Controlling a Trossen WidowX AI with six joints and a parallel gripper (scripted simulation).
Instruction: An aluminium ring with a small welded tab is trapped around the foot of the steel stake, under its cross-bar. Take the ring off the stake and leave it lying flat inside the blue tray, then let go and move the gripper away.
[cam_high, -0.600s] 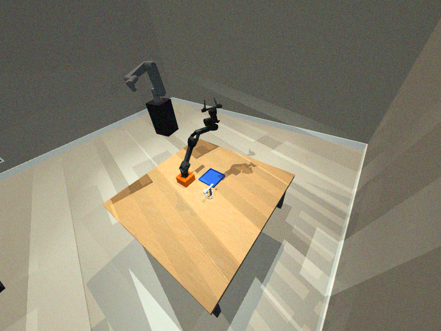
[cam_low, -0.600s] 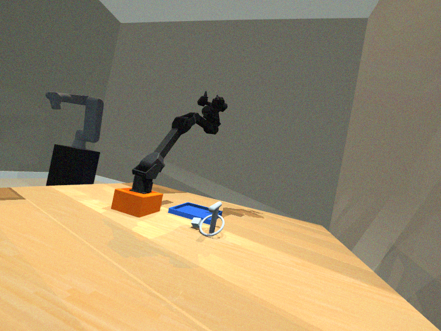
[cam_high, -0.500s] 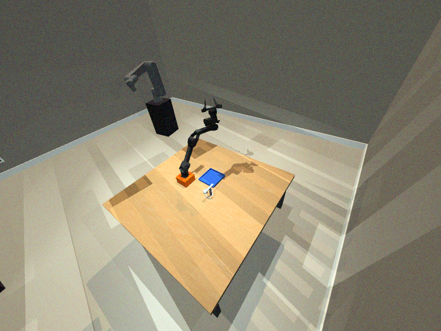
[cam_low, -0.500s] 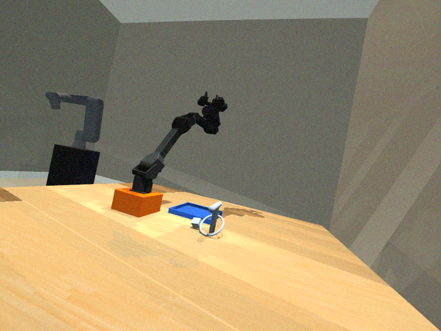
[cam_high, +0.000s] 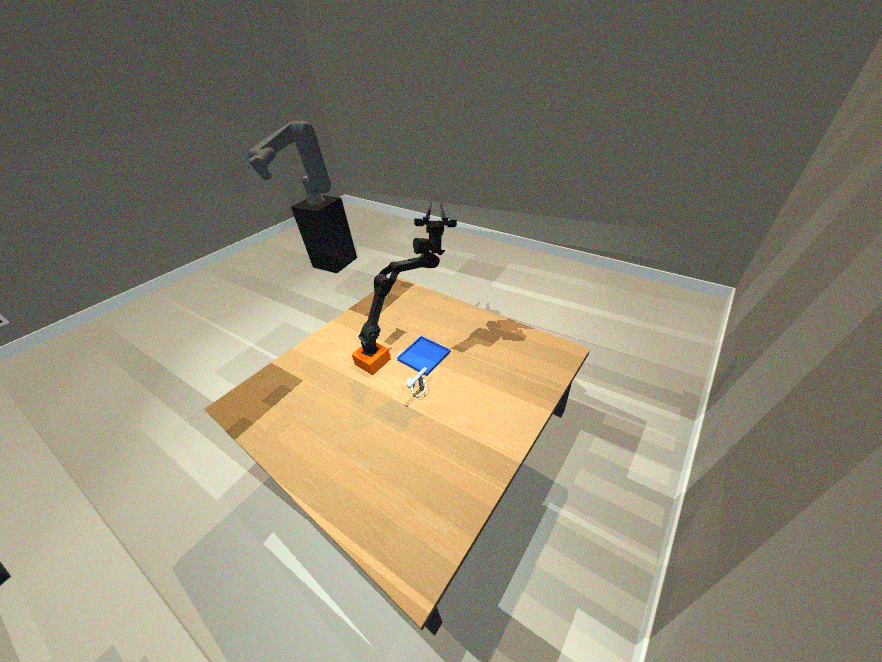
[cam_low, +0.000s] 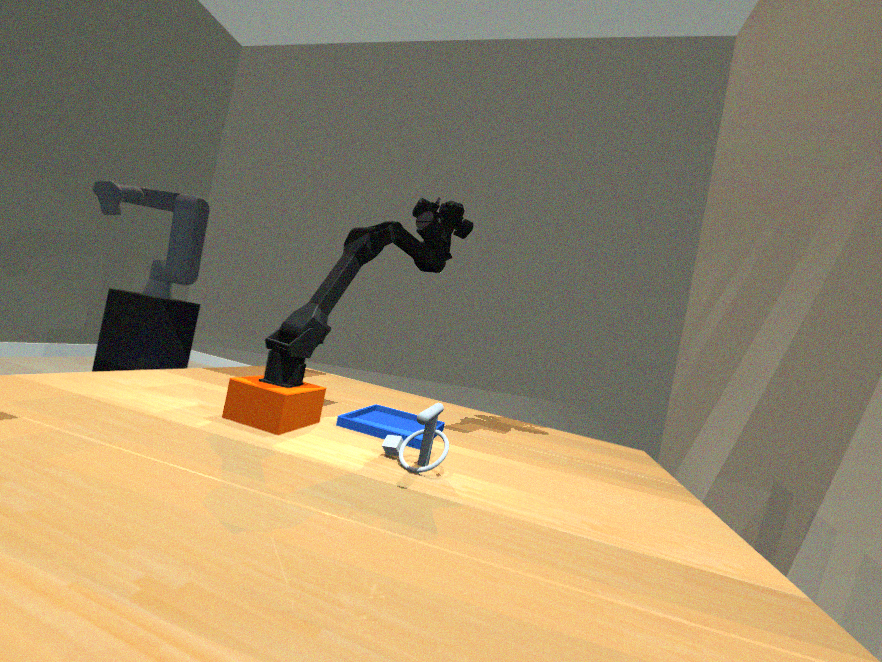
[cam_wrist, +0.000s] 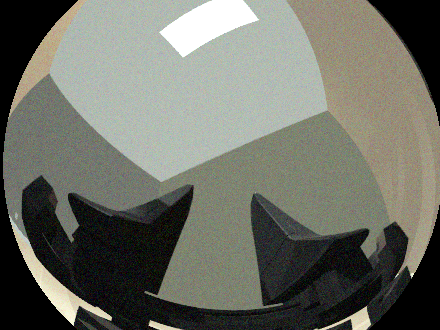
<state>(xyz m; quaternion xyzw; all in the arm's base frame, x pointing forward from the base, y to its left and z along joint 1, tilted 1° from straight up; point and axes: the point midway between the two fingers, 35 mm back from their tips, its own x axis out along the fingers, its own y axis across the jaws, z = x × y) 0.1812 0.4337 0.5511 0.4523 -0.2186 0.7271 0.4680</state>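
The aluminium ring is 120 mm ahead of my gripper tip, 510 mm to the right of it and 630 mm below it. Round my gripper tip: blue tray: 40 mm ahead, 310 mm to the right, 650 mm below.
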